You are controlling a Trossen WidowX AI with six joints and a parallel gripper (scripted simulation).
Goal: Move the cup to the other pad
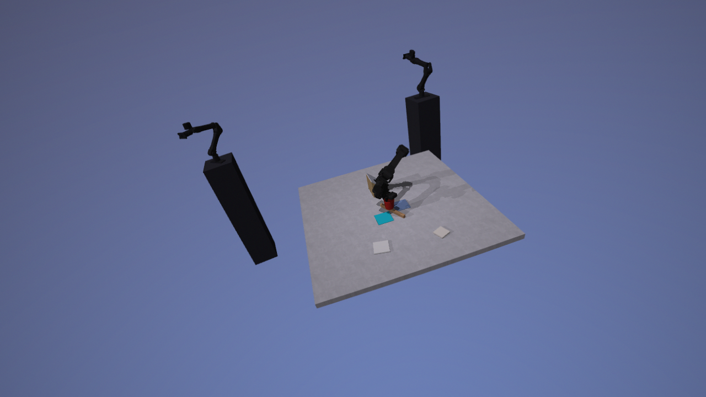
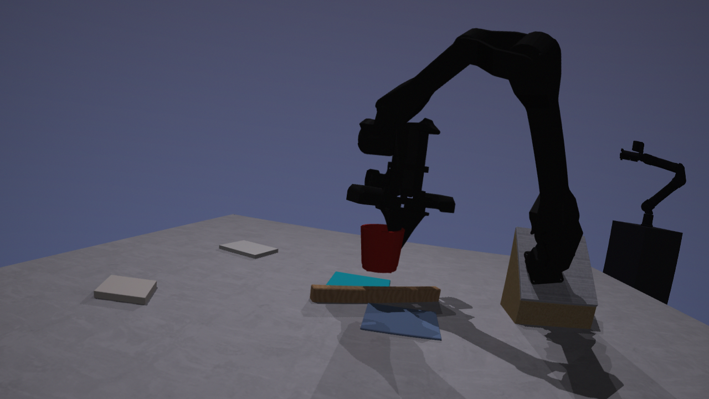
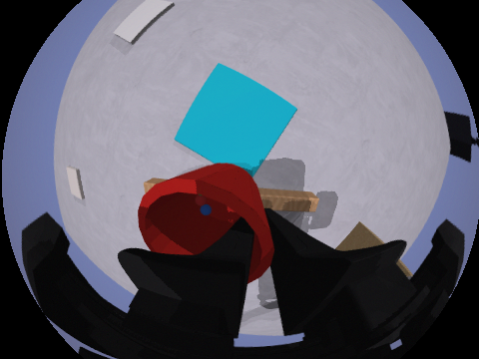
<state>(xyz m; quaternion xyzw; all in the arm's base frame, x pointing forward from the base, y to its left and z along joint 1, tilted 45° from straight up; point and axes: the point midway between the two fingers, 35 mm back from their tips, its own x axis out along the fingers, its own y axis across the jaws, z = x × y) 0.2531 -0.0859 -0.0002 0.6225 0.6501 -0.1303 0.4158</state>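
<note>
The teal pad is 5 cm ahead of my gripper tip, 5 cm to the right of it and 10 cm below it. Also, from my gripper tip: wooden bar: 2 cm ahead, 3 cm to the left, 9 cm below; dull blue pad: 1 cm behind, 12 cm to the left, 10 cm below; red cup: 3 cm ahead, 1 cm to the left.
</note>
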